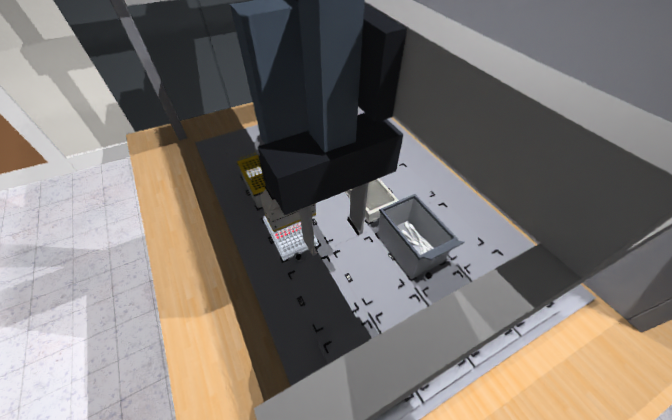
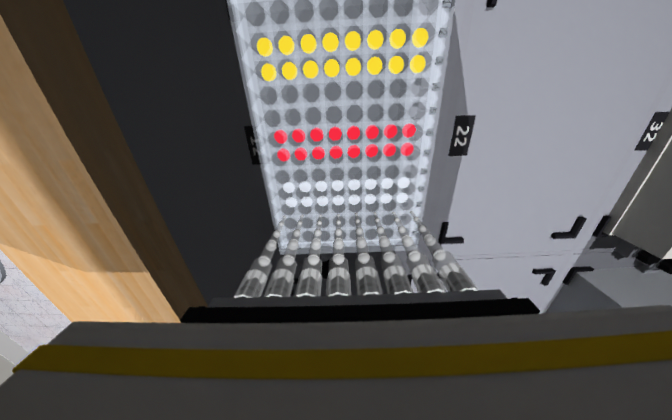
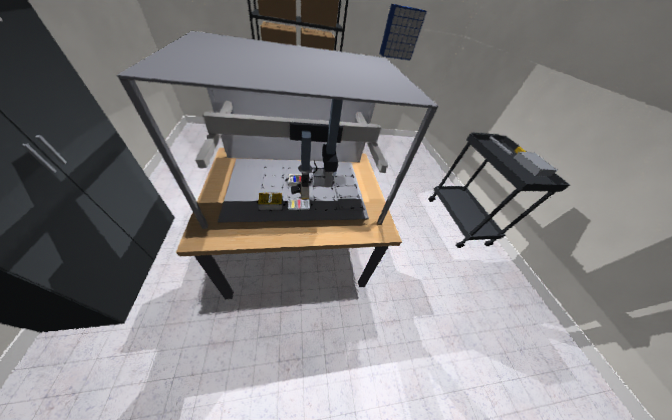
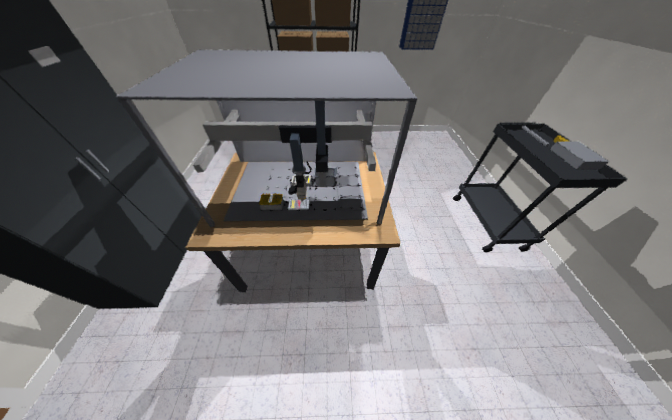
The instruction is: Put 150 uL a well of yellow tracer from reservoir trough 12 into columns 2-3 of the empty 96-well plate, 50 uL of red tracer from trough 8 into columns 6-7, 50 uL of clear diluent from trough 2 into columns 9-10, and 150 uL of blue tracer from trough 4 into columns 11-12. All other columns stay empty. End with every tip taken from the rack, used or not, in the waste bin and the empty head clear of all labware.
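The 96-well plate (image 2: 343, 102) (image 1: 295, 246) holds yellow in columns 2-3, red in columns 6-7 and pale clear liquid in columns 9-10. Eight tips (image 2: 338, 246) on the pipetting head (image 2: 340, 395) (image 1: 287, 212) point down at the plate's column 11 end; whether their ends are inside wells cannot be told. No blue shows in the plate. My parked plate gripper (image 1: 335, 242) is open, its two fingers apart and empty beside the plate. The yellow tip rack (image 1: 250, 172) (image 3: 270, 200) (image 4: 271, 201) still holds some white tips. The reservoir (image 1: 374, 215) is partly hidden behind a finger.
The grey waste bin (image 1: 395, 244) stands beside the reservoir, with white used tips (image 1: 416, 237) inside. Black corner brackets mark the deck positions. A grey gantry beam (image 3: 250, 125) crosses above the deck. A black cart (image 3: 460, 210) (image 4: 505, 215) stands right of the table.
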